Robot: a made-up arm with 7 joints. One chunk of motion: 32 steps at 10 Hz.
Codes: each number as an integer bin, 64 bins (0 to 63) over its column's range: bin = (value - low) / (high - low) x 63, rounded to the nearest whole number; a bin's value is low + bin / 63 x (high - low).
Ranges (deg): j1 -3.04..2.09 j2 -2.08..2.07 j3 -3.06..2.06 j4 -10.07..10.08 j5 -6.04..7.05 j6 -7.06..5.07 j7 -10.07..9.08
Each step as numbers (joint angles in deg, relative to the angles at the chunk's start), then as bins.
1 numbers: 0.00 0.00 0.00 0.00 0.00 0.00 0.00
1 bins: 37 32 38 31 29 37 33
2 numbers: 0.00 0.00 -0.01 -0.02 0.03 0.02 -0.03
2 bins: 37 32 38 31 29 37 33
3 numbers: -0.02 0.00 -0.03 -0.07 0.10 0.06 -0.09
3 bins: 37 32 37 31 30 37 33
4 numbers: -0.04 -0.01 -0.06 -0.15 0.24 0.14 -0.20
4 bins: 37 31 37 31 30 37 32
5 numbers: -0.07 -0.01 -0.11 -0.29 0.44 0.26 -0.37
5 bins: 36 31 36 31 31 38 32
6 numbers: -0.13 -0.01 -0.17 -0.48 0.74 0.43 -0.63
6 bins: 36 31 36 30 33 39 31
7 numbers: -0.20 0.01 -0.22 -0.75 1.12 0.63 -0.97
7 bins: 35 32 35 29 34 40 30
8 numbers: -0.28 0.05 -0.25 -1.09 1.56 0.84 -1.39
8 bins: 34 32 35 28 37 41 29
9 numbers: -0.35 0.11 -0.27 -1.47 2.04 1.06 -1.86
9 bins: 33 33 34 27 39 42 27
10 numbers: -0.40 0.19 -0.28 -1.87 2.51 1.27 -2.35
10 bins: 32 34 34 26 41 43 25
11 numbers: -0.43 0.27 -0.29 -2.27 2.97 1.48 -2.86
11 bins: 32 36 34 24 43 44 24
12 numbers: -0.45 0.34 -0.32 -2.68 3.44 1.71 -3.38
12 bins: 32 37 34 23 46 46 22
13 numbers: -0.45 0.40 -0.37 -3.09 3.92 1.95 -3.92
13 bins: 32 38 33 22 48 47 20
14 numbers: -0.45 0.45 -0.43 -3.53 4.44 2.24 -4.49
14 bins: 32 38 32 20 50 48 18
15 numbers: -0.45 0.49 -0.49 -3.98 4.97 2.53 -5.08
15 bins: 32 39 32 19 53 50 16
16 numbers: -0.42 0.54 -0.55 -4.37 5.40 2.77 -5.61
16 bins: 32 40 31 18 55 51 15
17 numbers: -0.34 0.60 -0.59 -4.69 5.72 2.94 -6.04
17 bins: 33 41 30 17 57 52 13
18 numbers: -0.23 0.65 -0.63 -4.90 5.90 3.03 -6.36
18 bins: 35 41 30 16 57 52 12
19 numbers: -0.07 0.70 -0.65 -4.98 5.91 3.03 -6.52
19 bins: 36 42 30 16 58 52 12
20 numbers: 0.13 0.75 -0.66 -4.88 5.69 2.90 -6.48
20 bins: 39 43 30 16 56 52 12
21 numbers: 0.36 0.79 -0.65 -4.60 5.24 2.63 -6.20
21 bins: 42 44 30 17 54 50 13
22 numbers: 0.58 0.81 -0.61 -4.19 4.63 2.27 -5.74
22 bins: 44 44 30 18 51 48 14
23 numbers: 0.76 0.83 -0.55 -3.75 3.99 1.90 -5.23
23 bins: 47 44 31 20 48 47 16
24 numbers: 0.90 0.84 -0.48 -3.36 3.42 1.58 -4.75
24 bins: 48 44 32 21 46 45 18
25 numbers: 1.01 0.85 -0.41 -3.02 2.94 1.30 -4.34
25 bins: 50 44 33 22 43 43 19
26 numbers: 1.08 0.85 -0.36 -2.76 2.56 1.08 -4.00
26 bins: 51 44 33 23 41 42 20
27 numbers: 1.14 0.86 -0.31 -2.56 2.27 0.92 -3.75
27 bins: 51 45 34 23 40 41 21
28 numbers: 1.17 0.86 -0.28 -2.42 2.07 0.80 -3.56
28 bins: 52 45 34 24 39 41 21
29 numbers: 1.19 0.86 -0.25 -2.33 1.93 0.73 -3.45
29 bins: 52 45 35 24 38 40 22
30 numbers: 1.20 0.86 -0.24 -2.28 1.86 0.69 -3.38
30 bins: 52 45 35 24 38 40 22
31 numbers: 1.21 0.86 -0.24 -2.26 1.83 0.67 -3.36
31 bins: 52 45 35 24 38 40 22
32 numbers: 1.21 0.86 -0.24 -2.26 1.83 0.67 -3.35
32 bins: 52 45 35 24 38 40 22
